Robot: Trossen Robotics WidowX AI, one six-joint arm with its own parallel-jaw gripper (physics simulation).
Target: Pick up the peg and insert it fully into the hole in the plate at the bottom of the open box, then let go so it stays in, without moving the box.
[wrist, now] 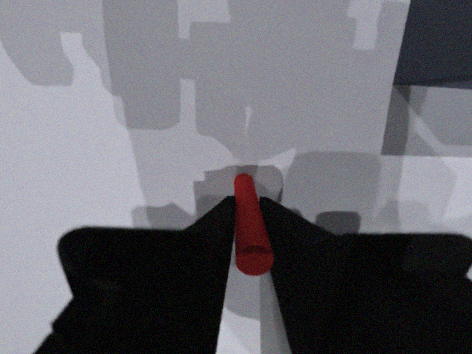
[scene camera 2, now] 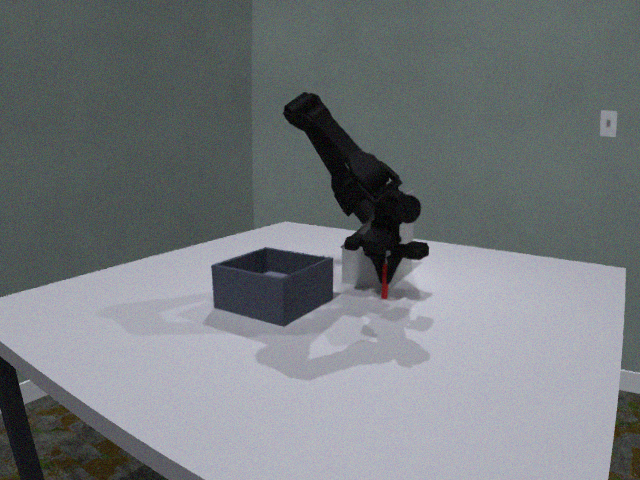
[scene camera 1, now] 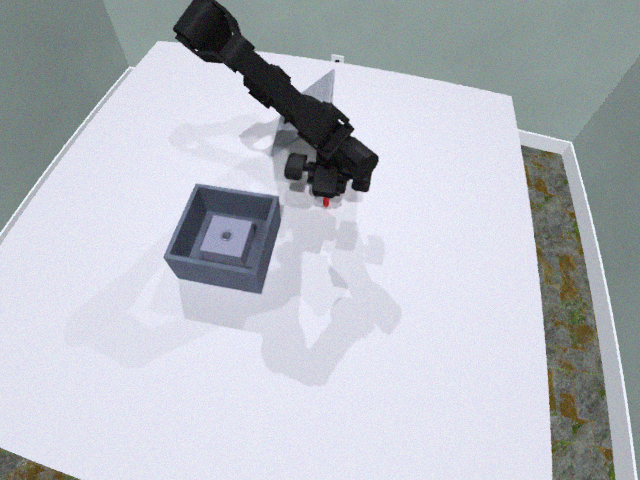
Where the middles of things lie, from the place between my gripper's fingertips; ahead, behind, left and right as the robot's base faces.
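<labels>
The red peg [wrist: 253, 253] is where my gripper is, right at it. If you go from my hand, there's a pale plate [scene camera 1: 228, 241] 200 mm to the right and 160 mm ahead, and a dark blue-grey box [scene camera 1: 183, 255] that's 200 mm to the right, 160 mm ahead and 10 mm above.
</labels>
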